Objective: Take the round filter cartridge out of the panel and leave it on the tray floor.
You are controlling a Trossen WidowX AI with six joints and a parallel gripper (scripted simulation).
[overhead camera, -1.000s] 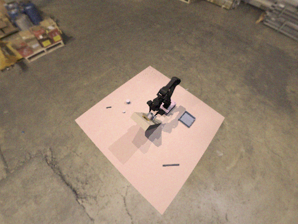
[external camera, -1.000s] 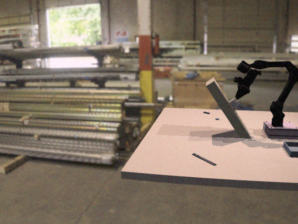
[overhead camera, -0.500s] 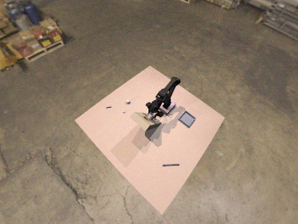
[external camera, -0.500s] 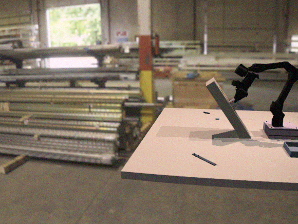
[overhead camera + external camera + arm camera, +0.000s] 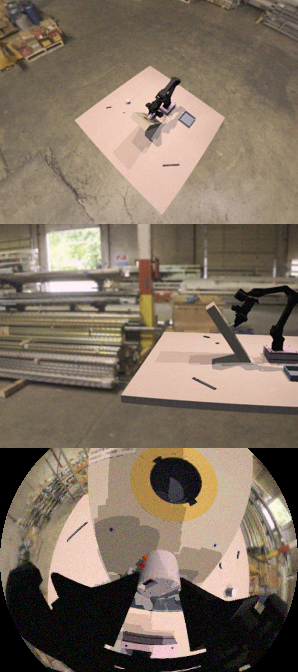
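Right now the blue-grey tray is 38 cm behind my gripper tip, 26 cm to the left of it and 20 cm below it. Also, from my gripper tip: round grey filter cartridge: right at my gripper tip; short dark piece: 20 cm ahead, 49 cm to the right, 20 cm below.
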